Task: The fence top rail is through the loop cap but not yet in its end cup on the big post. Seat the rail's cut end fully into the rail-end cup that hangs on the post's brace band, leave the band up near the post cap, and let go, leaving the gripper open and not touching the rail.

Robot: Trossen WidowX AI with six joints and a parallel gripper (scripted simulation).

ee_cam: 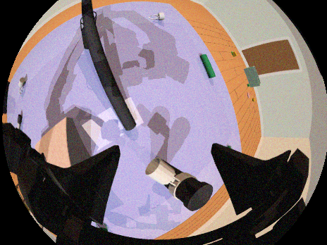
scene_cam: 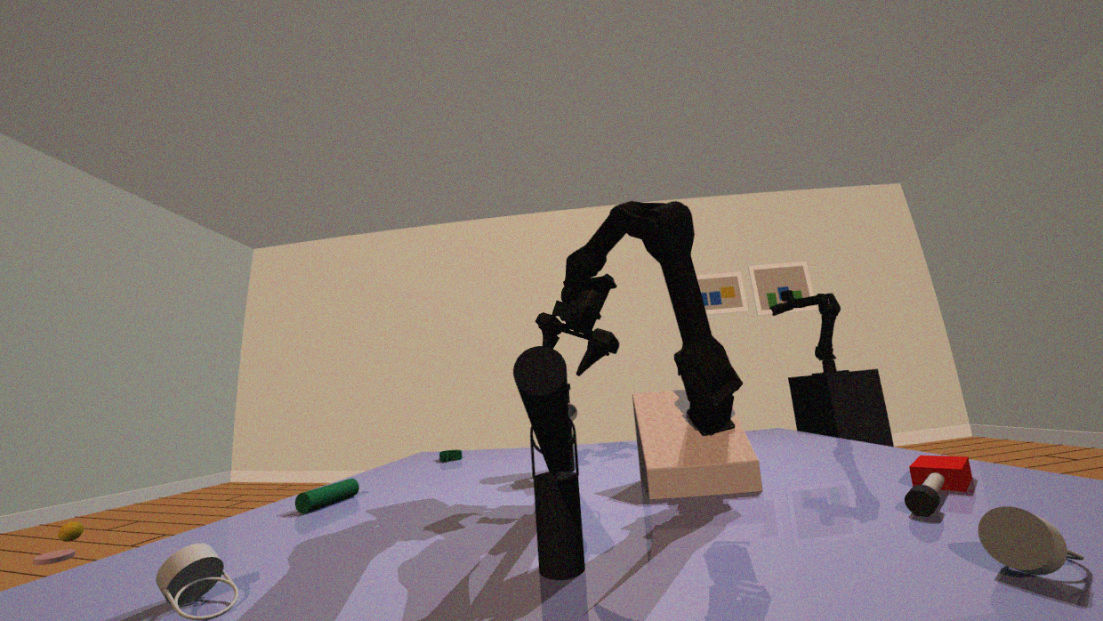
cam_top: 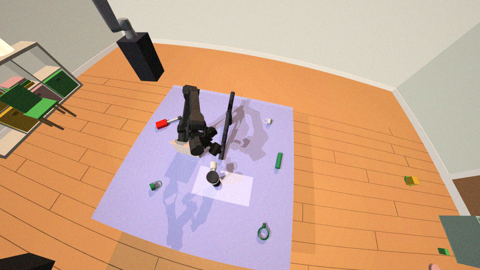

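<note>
The rail-end cup lies 10 mm behind my gripper tip, 90 mm to the right of it and 90 mm below it. The rest, counted from my gripper tip: green cylinder: 450 mm ahead, 50 mm to the left, 220 mm below.
</note>
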